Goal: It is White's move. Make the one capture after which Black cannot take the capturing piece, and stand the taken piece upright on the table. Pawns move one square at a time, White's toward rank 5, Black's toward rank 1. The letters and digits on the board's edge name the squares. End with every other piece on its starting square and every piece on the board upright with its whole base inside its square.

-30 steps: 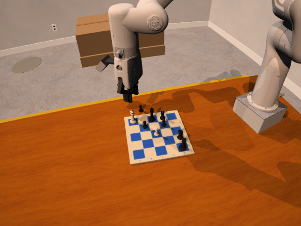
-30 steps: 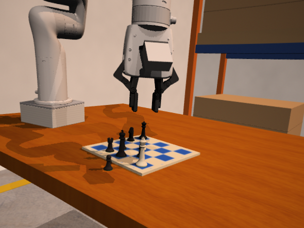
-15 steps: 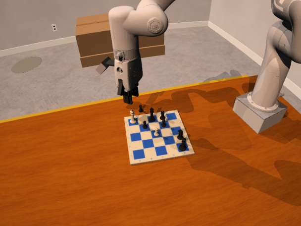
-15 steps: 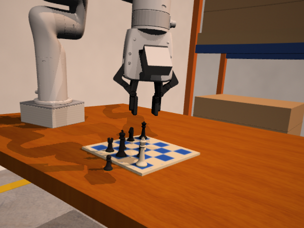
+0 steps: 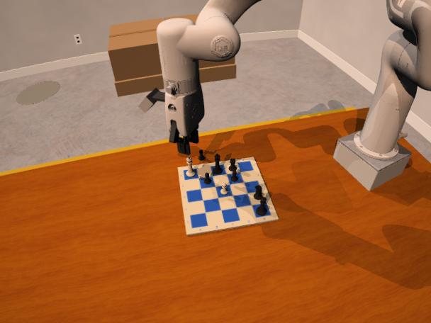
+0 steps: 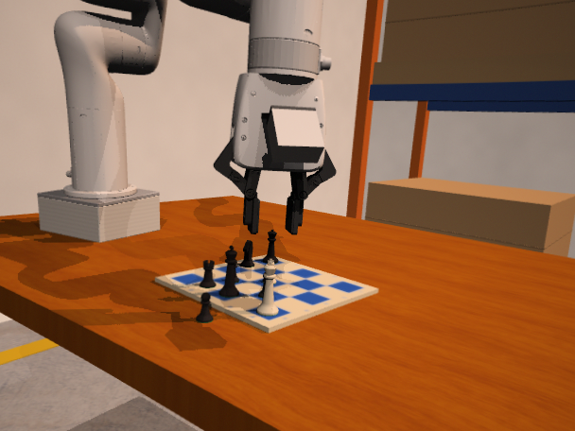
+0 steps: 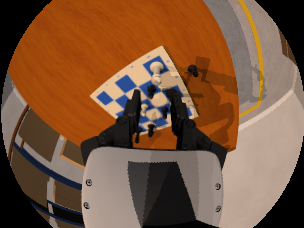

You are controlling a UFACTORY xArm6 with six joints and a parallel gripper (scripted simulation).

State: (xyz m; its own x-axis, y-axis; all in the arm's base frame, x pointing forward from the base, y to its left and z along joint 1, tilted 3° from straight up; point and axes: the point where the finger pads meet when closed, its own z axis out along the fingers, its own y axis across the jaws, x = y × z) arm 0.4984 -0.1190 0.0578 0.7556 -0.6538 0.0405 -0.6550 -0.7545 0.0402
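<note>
My hand is 80 mm above the tall white piece. From my hand the other things lie so: white pawn (60 mm behind, 90 mm to the left, 100 mm below); then blue-and-cream chessboard (60 mm behind, 90 mm to the left, 120 mm below); then black tall piece (70 mm behind, 10 mm to the left, 80 mm below).
</note>
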